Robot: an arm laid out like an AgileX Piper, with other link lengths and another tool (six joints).
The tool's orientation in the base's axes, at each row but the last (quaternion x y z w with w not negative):
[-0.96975 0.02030 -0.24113 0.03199]
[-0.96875 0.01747 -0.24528 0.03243]
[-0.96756 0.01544 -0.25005 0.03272]
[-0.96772 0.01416 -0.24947 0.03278]
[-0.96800 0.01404 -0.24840 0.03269]
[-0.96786 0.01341 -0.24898 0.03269]
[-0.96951 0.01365 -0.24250 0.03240]
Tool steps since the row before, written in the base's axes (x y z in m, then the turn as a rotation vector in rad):
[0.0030 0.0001 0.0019 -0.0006 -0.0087 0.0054]
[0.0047 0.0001 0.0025 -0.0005 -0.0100 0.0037]
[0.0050 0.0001 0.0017 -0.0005 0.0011 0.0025]
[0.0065 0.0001 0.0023 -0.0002 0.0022 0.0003]
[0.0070 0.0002 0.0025 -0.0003 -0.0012 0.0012]
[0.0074 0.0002 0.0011 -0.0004 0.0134 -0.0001]
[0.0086 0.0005 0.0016 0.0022 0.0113 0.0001]
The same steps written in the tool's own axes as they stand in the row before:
[0.0035 -0.0003 -0.0003 0.0025 0.0083 -0.0055]
[0.0053 -0.0004 0.0001 0.0018 0.0097 -0.0040]
[0.0052 -0.0003 0.0009 0.0007 -0.0013 -0.0024]
[0.0068 -0.0003 0.0011 -0.0001 -0.0022 -0.0002]
[0.0073 -0.0005 0.0012 0.0004 0.0011 -0.0013]
[0.0070 -0.0003 0.0026 -0.0010 -0.0134 0.0007]
[0.0083 -0.0007 0.0027 0.0015 -0.0113 0.0016]

